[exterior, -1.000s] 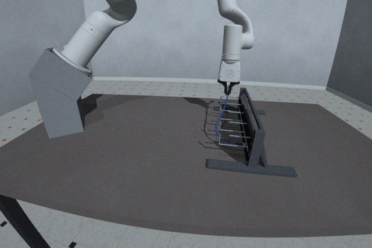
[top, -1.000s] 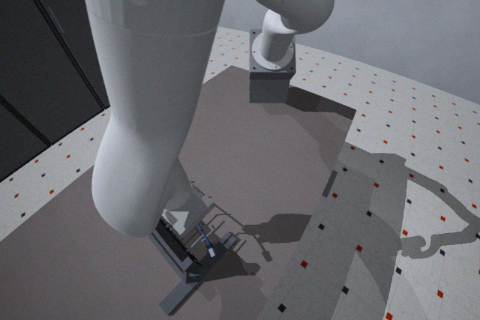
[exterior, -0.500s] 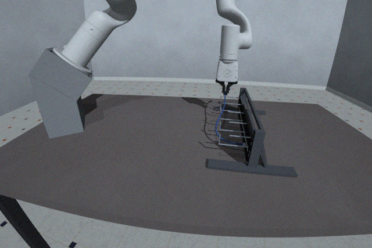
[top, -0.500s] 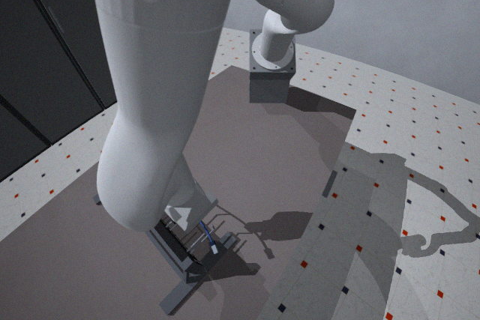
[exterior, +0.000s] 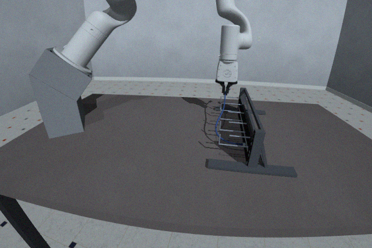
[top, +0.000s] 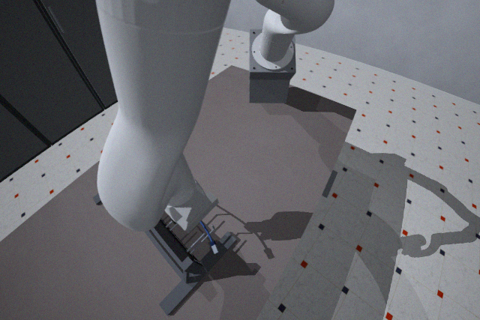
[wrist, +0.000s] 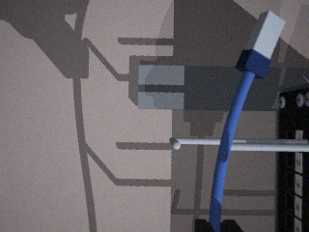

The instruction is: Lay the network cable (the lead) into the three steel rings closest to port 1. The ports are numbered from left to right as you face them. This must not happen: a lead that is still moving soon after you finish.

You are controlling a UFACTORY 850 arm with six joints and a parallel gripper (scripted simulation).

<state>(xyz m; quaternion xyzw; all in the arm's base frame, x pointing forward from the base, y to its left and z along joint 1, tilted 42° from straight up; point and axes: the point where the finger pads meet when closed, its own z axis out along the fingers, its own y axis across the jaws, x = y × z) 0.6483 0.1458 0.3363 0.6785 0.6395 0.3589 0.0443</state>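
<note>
The plug is 1 cm ahead of my hand, 10 cm to the left of it and 2 cm below it. From my hand the other things lie so: dark patch panel (11 cm ahead, 14 cm to the right, 8 cm below).
</note>
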